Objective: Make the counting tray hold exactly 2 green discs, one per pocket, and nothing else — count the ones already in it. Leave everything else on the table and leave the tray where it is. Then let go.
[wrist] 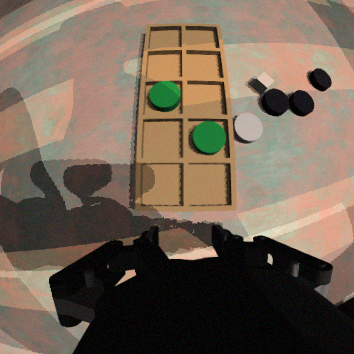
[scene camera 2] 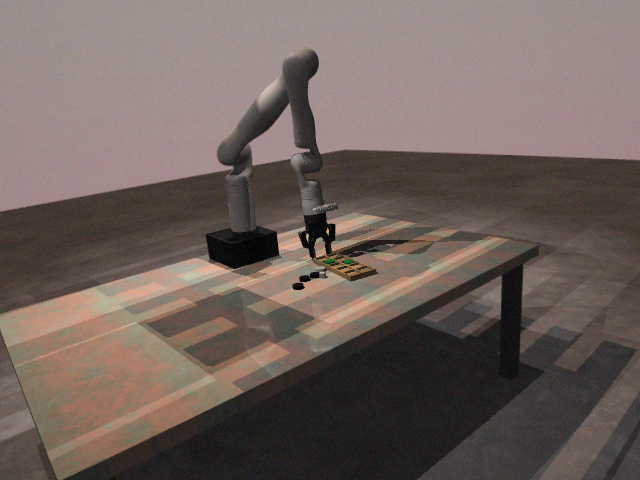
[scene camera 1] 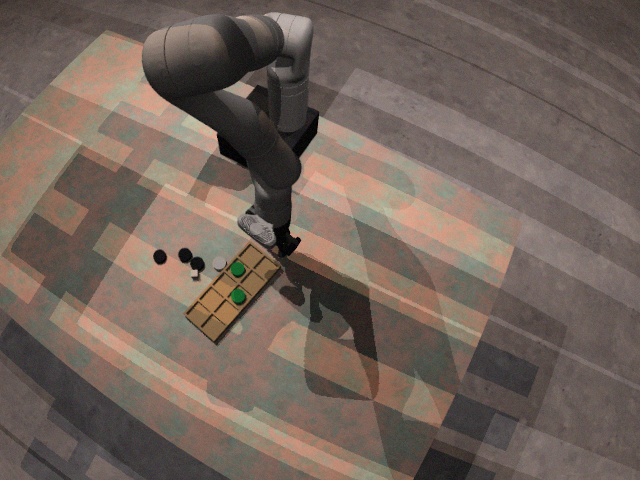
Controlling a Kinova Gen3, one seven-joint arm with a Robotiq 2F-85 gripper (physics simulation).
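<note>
The tan counting tray (scene camera 1: 216, 341) (scene camera 2: 353, 277) (wrist: 184, 209) has two columns of five pockets. One green disc (scene camera 1: 238, 296) (scene camera 2: 348, 261) (wrist: 164, 96) lies in the left column's middle pocket in the wrist view. Another green disc (scene camera 1: 237, 268) (scene camera 2: 329, 261) (wrist: 209, 137) lies in the right column, in the second pocket from the end nearest the gripper. The other pockets look empty in the wrist view. My gripper (scene camera 2: 320, 255) (wrist: 184, 234) is open with nothing between its fingers, above the table just beyond the tray's near end. In scene camera 1 its fingertips are partly hidden.
A white disc (scene camera 1: 219, 263) (wrist: 248, 127) lies close beside the tray's long side. Three black discs, one (scene camera 1: 159, 256) (scene camera 2: 298, 286) (wrist: 320, 79) farther out, and a small white cube (scene camera 1: 194, 273) (scene camera 2: 323, 274) (wrist: 265, 79) lie beyond it on the table (scene camera 1: 155, 330).
</note>
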